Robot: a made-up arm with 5 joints.
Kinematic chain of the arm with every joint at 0, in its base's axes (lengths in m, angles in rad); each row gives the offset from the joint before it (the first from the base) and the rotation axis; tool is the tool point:
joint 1: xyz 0 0 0.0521 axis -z
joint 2: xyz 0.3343 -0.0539 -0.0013 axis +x
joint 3: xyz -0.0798 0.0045 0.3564 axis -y
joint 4: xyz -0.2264 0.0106 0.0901 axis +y
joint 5: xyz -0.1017 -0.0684 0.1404 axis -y
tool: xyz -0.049 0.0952 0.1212
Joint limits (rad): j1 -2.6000..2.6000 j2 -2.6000..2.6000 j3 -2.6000..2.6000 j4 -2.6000..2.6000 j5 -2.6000..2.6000
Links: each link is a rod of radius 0.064 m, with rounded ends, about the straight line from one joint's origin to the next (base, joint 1, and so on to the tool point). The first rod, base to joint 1, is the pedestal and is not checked.
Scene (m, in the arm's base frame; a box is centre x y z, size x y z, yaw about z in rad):
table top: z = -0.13
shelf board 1: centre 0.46 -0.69 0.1 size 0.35 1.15 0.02 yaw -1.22
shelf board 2: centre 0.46 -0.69 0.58 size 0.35 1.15 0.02 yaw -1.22
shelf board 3: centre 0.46 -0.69 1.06 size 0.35 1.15 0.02 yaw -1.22
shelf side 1: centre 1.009 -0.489 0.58 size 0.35 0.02 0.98 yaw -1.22
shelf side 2: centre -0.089 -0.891 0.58 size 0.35 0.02 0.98 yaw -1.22
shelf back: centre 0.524 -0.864 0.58 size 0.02 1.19 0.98 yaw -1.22
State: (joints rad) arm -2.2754 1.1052 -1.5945 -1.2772 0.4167
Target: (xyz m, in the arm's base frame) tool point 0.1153 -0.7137 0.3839
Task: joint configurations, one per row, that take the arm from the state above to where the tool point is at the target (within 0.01 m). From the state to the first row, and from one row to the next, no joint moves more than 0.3 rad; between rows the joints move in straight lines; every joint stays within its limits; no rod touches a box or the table.
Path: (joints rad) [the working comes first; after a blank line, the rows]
Joints at the target: -0.2525 1.1633 -0.9524 -1.3124 0.3943
Straight joint move there: clear.

1: -1.9864 1.1135 -1.5028 -1.2822 0.4135
2: -1.6974 1.1218 -1.4111 -1.2873 0.4103
3: -1.4085 1.1301 -1.3193 -1.2923 0.4071
4: -1.1195 1.1384 -1.2276 -1.2973 0.4039
5: -0.8305 1.1467 -1.1359 -1.3024 0.4007
6: -0.5415 1.1550 -1.0442 -1.3074 0.3975
7: -0.2525 1.1633 -0.9524 -1.3124 0.3943

